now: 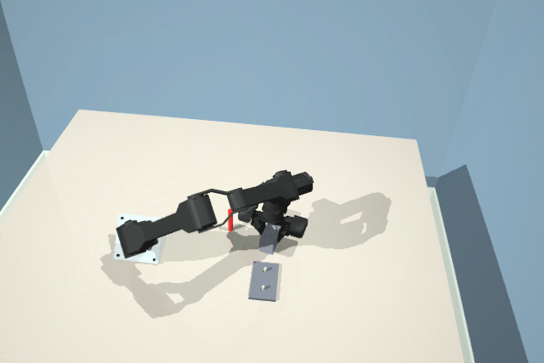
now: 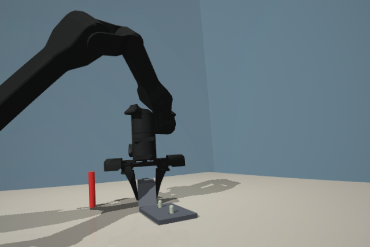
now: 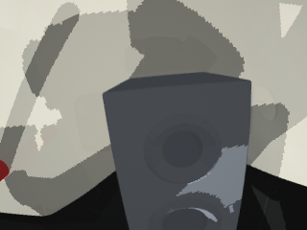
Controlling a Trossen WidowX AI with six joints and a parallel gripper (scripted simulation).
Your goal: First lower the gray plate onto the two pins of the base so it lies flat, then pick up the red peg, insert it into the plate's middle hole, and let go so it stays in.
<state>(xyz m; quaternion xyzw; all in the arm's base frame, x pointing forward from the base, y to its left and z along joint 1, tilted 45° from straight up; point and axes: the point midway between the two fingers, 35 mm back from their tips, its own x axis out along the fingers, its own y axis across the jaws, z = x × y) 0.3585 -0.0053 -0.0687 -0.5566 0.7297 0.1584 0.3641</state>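
The dark base lies 20 mm behind my gripper tip and 140 mm to the right of it. From my gripper tip the other things lie so: gray plate (30 mm above); then red peg (120 mm behind, 40 mm to the left, 30 mm above).
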